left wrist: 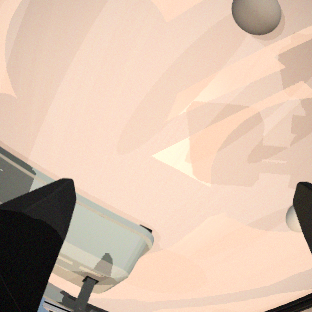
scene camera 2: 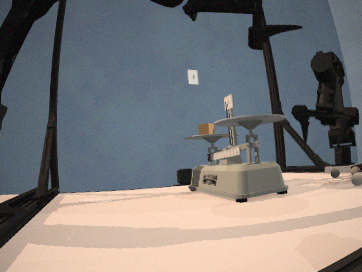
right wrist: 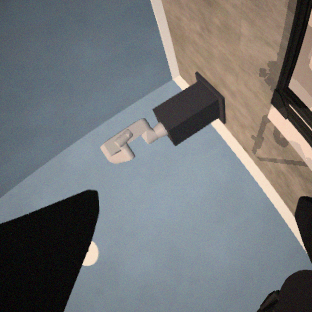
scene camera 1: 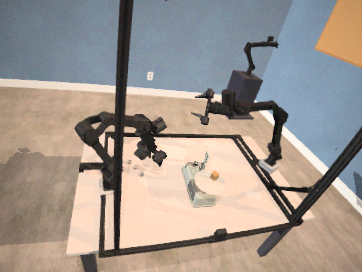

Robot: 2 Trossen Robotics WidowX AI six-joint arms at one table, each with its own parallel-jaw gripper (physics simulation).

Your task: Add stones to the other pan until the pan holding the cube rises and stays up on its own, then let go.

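Seen in the pictures: left gripper, fingertip midpoint: [left wrist: 189, 192] [scene camera 2: 320, 144] [scene camera 1: 155, 162]; right gripper, fingertip midpoint: [scene camera 2: 304, 4] [right wrist: 202, 206] [scene camera 1: 192, 105]; left arm's base at its link origin: [scene camera 2: 343, 165] [scene camera 1: 110, 185]; right arm's base at its link origin: [scene camera 1: 270, 162].
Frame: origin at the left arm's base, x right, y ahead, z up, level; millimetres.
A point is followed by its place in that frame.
Note:
An orange cube [scene camera 1: 214, 175] {x 157, y 448, z 150 mm} [scene camera 2: 206, 129] {x 134, y 467, z 137 mm} sits on one pan [scene camera 2: 195, 137] {x 170, y 479, z 121 mm} of the grey-green balance [scene camera 1: 201, 202] {x 196, y 400, z 13 mm} [scene camera 2: 240, 180] {x -44, y 515, z 19 mm} [left wrist: 102, 230] {x -17, y 398, z 8 mm}. That pan is lower than the near pan [scene camera 1: 207, 186] {x 191, y 402, z 123 mm} [scene camera 2: 250, 120] {x -41, y 476, z 132 mm}, on which no stone shows. Small round grey stones [scene camera 1: 135, 167] [scene camera 2: 335, 173] {x -61, y 177, z -8 mm} [left wrist: 256, 12] {x -52, y 166, z 6 mm} lie on the table at the left in scene camera 1. My left gripper [scene camera 1: 150, 156] [left wrist: 189, 192] {x -50, y 229, z 73 mm} is open above the table, between the stones and the balance; one stone [left wrist: 291, 217] {x -166, y 291, z -2 mm} is partly behind a finger. My right gripper [scene camera 1: 194, 105] {x -200, y 446, z 324 mm} [right wrist: 202, 206] {x -200, y 446, z 324 mm} is open, high beyond the table.
A black frame [scene camera 1: 175, 245] {x 352, y 218, z -31 mm} borders the table, with an upright post [scene camera 1: 122, 100] {x 322, y -9, z 614 mm} at the left. A dark pedestal [scene camera 1: 245, 87] [right wrist: 187, 112] with a small arm on it stands beyond the table. A small black block [scene camera 1: 220, 233] {x 373, y 402, z 31 mm} [scene camera 2: 184, 176] {x 352, y 424, z 9 mm} sits on the frame.

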